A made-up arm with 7 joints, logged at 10 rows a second.
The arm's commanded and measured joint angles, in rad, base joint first. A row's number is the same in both.
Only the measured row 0 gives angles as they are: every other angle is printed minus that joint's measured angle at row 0.
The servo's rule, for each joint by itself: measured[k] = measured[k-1] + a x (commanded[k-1-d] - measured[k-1]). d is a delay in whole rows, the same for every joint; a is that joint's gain. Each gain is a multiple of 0.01, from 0.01 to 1. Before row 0 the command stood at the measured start. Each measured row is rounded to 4 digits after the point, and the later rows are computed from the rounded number. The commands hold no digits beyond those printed.
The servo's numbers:
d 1
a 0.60 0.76 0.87 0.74 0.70 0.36 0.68
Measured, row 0:
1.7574 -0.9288 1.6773 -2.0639 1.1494 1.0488 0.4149
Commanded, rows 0 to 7:
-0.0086 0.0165 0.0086 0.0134 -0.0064 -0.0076 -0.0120
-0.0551 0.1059 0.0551 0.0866 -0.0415 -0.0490 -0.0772
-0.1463 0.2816 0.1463 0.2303 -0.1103 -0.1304 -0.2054
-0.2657 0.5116 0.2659 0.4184 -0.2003 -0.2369 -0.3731
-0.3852 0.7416 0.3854 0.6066 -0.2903 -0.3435 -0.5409
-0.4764 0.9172 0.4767 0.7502 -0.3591 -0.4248 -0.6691
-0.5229 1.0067 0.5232 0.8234 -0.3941 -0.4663 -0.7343
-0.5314 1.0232 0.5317 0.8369 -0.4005 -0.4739 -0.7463
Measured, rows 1 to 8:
0.0000 0.0000 0.0000 0.0000 0.0000 0.0000 0.0000
-0.0052 0.0125 0.0075 0.0099 -0.0045 -0.0027 -0.0082
-0.0351 0.0835 0.0489 0.0667 -0.0304 -0.0194 -0.0551
-0.1018 0.2341 0.1336 0.1878 -0.0863 -0.0594 -0.1573
-0.2001 0.4450 0.2487 0.3584 -0.1661 -0.1233 -0.3040
-0.3112 0.6704 0.3676 0.5421 -0.2530 -0.2026 -0.4651
-0.4103 0.8580 0.4625 0.6961 -0.3273 -0.2826 -0.6038
-0.4779 0.9710 0.5153 0.7903 -0.3741 -0.3487 -0.6925

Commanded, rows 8 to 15:
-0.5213 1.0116 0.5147 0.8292 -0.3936 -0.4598 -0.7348
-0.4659 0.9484 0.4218 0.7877 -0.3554 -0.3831 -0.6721
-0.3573 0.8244 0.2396 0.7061 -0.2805 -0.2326 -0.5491
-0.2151 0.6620 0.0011 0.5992 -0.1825 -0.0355 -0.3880
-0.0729 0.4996 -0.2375 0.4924 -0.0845 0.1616 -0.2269
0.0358 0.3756 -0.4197 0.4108 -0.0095 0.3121 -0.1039
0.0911 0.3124 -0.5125 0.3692 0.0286 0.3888 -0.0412
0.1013 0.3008 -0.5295 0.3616 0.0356 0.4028 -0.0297
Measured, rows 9 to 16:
-0.5100 1.0107 0.5296 0.8248 -0.3926 -0.3938 -0.7291
-0.5168 1.0114 0.5166 0.8281 -0.3933 -0.4176 -0.7330
-0.4863 0.9635 0.4341 0.7982 -0.3668 -0.4052 -0.6916
-0.4089 0.8578 0.2649 0.7300 -0.3064 -0.3431 -0.5947
-0.2926 0.7090 0.0354 0.6332 -0.2197 -0.2324 -0.4541
-0.1608 0.5499 -0.2020 0.5290 -0.1251 -0.0906 -0.2996
-0.0428 0.4174 -0.3914 0.4415 -0.0442 0.0544 -0.1665
0.0375 0.3376 -0.4968 0.3880 0.0068 0.1748 -0.0813

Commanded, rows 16 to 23:
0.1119 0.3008 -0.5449 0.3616 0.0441 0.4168 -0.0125
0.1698 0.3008 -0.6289 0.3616 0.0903 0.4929 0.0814
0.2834 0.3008 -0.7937 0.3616 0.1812 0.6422 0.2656
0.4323 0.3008 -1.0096 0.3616 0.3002 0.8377 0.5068
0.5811 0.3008 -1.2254 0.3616 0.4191 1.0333 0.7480
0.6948 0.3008 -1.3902 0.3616 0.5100 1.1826 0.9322
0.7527 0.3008 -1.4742 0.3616 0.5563 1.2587 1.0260
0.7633 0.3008 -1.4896 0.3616 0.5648 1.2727 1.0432
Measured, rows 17 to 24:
0.0758 0.3096 -0.5252 0.3685 0.0270 0.2569 -0.0462
0.0975 0.3029 -0.5423 0.3634 0.0390 0.3145 -0.0233
0.1409 0.3013 -0.6176 0.3621 0.0749 0.3787 0.0479
0.2264 0.3009 -0.7708 0.3617 0.1493 0.4736 0.1959
0.3499 0.3008 -0.9786 0.3616 0.2549 0.6047 0.4073
0.4886 0.3008 -1.1933 0.3616 0.3698 0.7590 0.6390
0.6123 0.3008 -1.3646 0.3616 0.4679 0.9115 0.8384
0.6965 0.3008 -1.4600 0.3616 0.5298 1.0365 0.9660

